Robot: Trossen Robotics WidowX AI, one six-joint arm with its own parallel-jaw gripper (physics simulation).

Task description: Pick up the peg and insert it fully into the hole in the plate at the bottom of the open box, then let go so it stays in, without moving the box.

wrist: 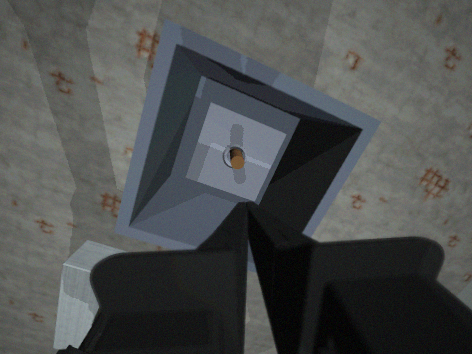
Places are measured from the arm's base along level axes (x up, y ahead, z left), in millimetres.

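Where they show: gripper, fingertip midpoint: (245,209).
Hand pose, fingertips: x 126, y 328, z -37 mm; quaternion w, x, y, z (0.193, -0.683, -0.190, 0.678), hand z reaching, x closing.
Each offset is from my fingertips to the top centre of the thing. "pt": to the spot under its first point. Level surfaces: height alone.
The orange-brown peg @[dx -92, dy +2, dz +1 mm] (237,160) stands in the ringed hole at the middle of the pale square plate @[dx -119, dy +1, dz +2 mm] (260,137); how deep it sits cannot be told from above. The plate lies at the bottom of the open blue-grey box @[pt dx -42, dy -27, dz +75 mm] (134,167), whose four walls rise around it. My gripper (245,209) is shut with nothing between its fingers. Its tips are above the box, apart from the peg and below it in the view. The fingers hide part of the box's near rim.
A light grey block (75,295) stands at the lower left, beside the box and partly behind the left finger. The mottled grey table top @[dx -180 mm] (400,90) with rust-coloured marks surrounds the box. Dark shadows fall across the inside of the box.
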